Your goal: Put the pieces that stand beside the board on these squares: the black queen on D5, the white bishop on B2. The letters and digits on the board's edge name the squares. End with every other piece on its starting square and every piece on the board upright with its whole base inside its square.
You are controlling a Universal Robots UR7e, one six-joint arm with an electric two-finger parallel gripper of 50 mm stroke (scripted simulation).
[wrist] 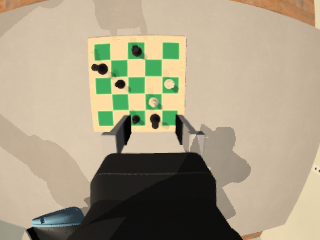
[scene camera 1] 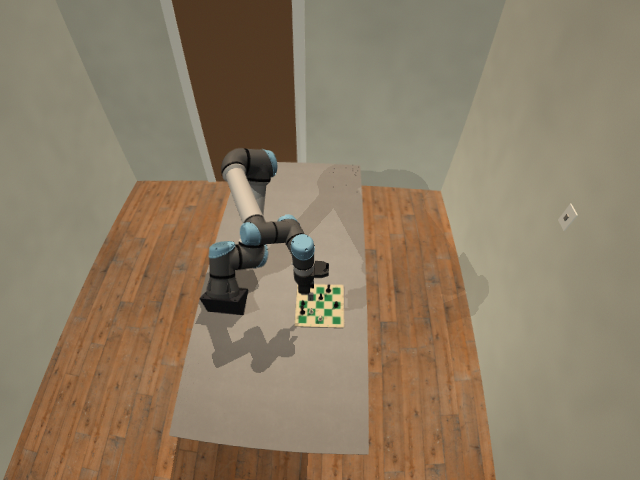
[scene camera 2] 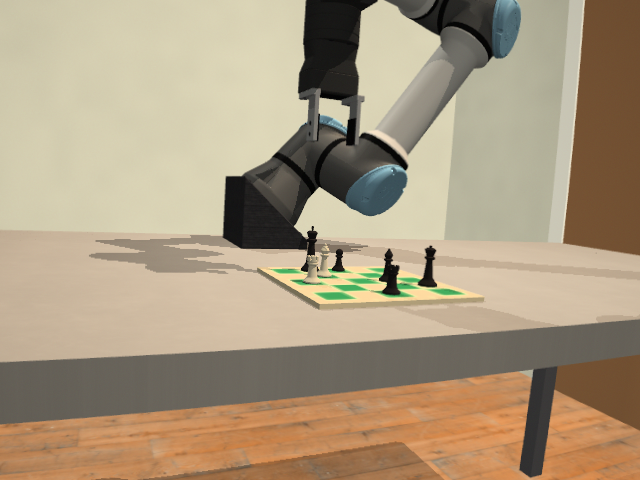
Scene:
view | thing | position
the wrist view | my gripper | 153, 123
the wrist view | chessboard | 163, 57
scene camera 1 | chessboard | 332, 317
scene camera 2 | my gripper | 332, 143
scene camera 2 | chessboard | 357, 287

